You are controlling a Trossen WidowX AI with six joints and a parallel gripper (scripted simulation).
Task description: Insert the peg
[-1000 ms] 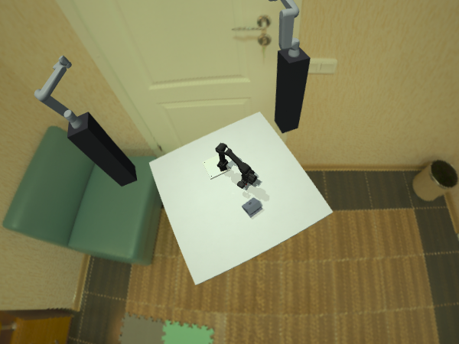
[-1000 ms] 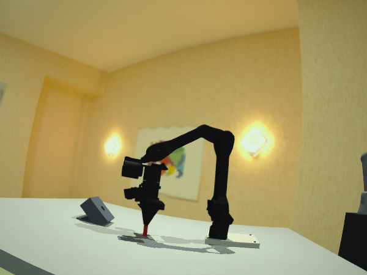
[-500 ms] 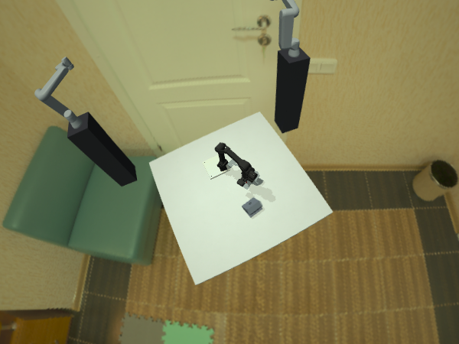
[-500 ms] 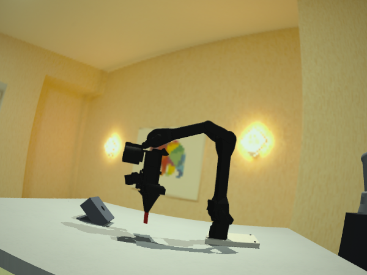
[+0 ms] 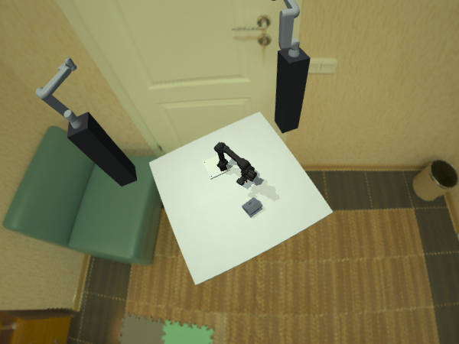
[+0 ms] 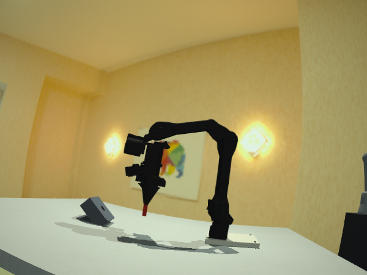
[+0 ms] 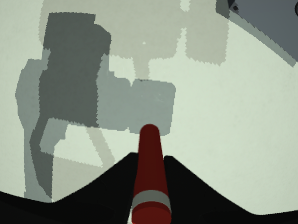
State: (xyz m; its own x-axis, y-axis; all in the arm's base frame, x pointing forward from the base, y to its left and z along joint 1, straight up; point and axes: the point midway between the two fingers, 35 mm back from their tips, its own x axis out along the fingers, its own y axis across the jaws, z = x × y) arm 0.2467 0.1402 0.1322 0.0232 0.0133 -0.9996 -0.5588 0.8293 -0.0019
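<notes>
The grey sloped panel is 210 mm ahead of my gripper tip, 40 mm to the right of it and 80 mm below it. The rest, counted from my gripper tip: red peg 20 mm above.
</notes>
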